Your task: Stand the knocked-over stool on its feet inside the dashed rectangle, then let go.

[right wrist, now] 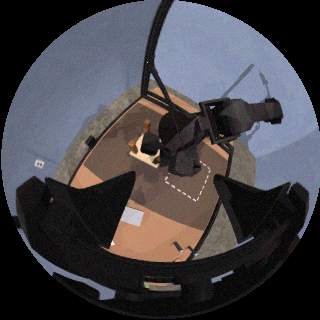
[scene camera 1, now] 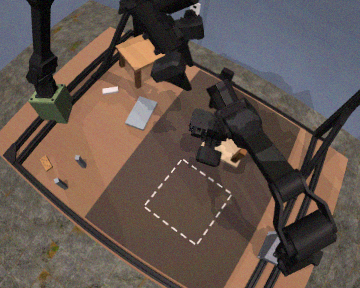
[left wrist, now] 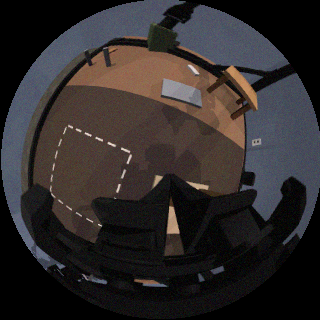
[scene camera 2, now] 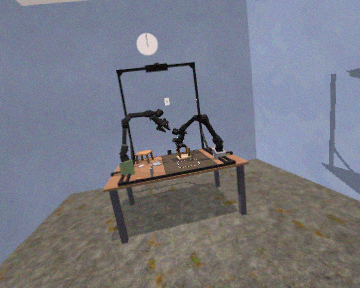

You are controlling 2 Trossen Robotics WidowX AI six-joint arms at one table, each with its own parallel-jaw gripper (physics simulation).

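Pixels of known places: left gripper, fingertip midpoint: (right wrist: 159,165) (left wrist: 168,176) (scene camera 2: 177,150); right gripper, fingertip midpoint: (right wrist: 176,176) (scene camera 1: 190,77) (scene camera 2: 167,131); left arm's base, link origin: (scene camera 2: 219,149); right arm's base, link origin: (scene camera 1: 46,92) (left wrist: 164,26) (scene camera 2: 125,161).
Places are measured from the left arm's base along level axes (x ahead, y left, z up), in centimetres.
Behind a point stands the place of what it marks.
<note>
The stool (scene camera 1: 228,151) {x 29.2, y -21.9, z -6.0 cm} (scene camera 2: 183,156) {x 32.0, y -22.8, z -6.0 cm} (right wrist: 137,153) {x 36.6, y -28.5, z -6.0 cm} has a pale seat and brown legs. It lies upside down on the dark mat (scene camera 1: 122,206) {x 49.2, y 11.0, z -7.5 cm}, legs up, just outside the far side of the dashed rectangle (scene camera 1: 160,186) {x 42.5, y -0.6, z -7.4 cm} (scene camera 2: 187,167) (left wrist: 89,134) {x 42.6, y -1.3, z -7.4 cm} (right wrist: 185,194) {x 42.7, y -0.4, z -7.3 cm}. My left gripper (scene camera 1: 208,156) (scene camera 2: 178,148) {x 38.9, y -18.0, z 2.6 cm} (left wrist: 168,176) {x 38.9, y -18.0, z 2.6 cm} is shut and empty. It hangs low over the stool's seat, which shows in the left wrist view (left wrist: 172,217) {x 29.1, y -24.5, z -6.0 cm}, and the arm hides much of the stool. My right gripper (scene camera 1: 182,81) {x 45.4, y -18.2, z 24.5 cm} (scene camera 2: 166,126) {x 45.4, y -18.2, z 24.5 cm} (right wrist: 176,176) {x 45.4, y -18.2, z 24.5 cm} is open and empty, high above the back left of the table.
A second stool (scene camera 1: 137,52) {x 74.1, y -35.5, z 3.3 cm} (scene camera 2: 144,152) {x 72.7, y -36.2, z 3.3 cm} (left wrist: 241,86) {x 67.4, y -34.3, z 3.3 cm} stands upright at the back left. A grey plate (scene camera 1: 141,112) {x 62.1, y -19.6, z -6.9 cm} (left wrist: 180,91) {x 61.5, y -19.1, z -6.9 cm}, a white block (scene camera 1: 110,90) {x 77.8, y -21.6, z -6.7 cm}, two small grey blocks (scene camera 1: 80,161) {x 67.0, y 7.1, z -2.2 cm} and a tan tile (scene camera 1: 46,163) {x 79.7, y 13.9, z -7.0 cm} lie on the left. A green box (scene camera 1: 53,106) {x 84.6, y -1.7, z 3.6 cm} and a grey box (scene camera 1: 268,247) {x 5.0, y 1.2, z -2.3 cm} sit at the edges.
</note>
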